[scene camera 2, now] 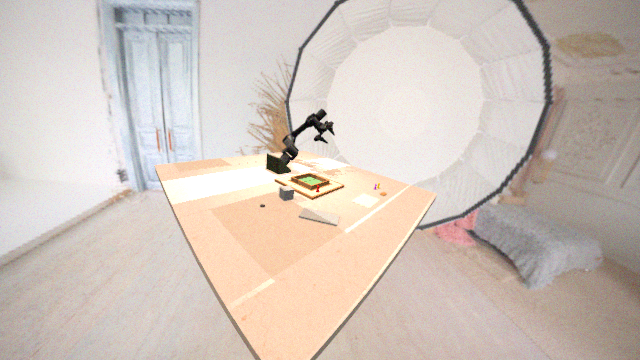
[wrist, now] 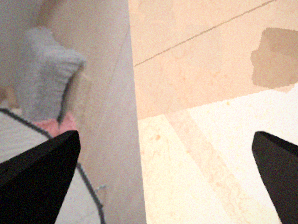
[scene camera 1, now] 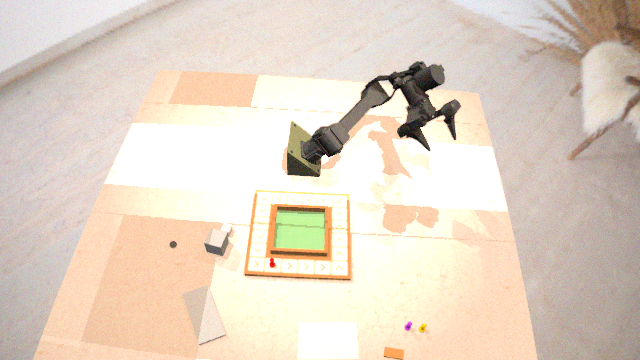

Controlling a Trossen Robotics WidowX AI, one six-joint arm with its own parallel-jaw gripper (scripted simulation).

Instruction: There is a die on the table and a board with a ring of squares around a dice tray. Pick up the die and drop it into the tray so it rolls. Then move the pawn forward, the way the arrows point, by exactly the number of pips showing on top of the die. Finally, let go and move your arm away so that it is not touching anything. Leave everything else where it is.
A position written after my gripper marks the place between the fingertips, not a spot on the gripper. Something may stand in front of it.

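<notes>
My gripper point(scene camera 1: 442, 145), open and holding nothing, is visible in the wrist view too, as the gripper point(wrist: 166, 140). Also present: a grey flat slab point(scene camera 1: 206, 323), which is out of frame in the wrist view, and a green dice tray point(scene camera 1: 294, 229).
</notes>
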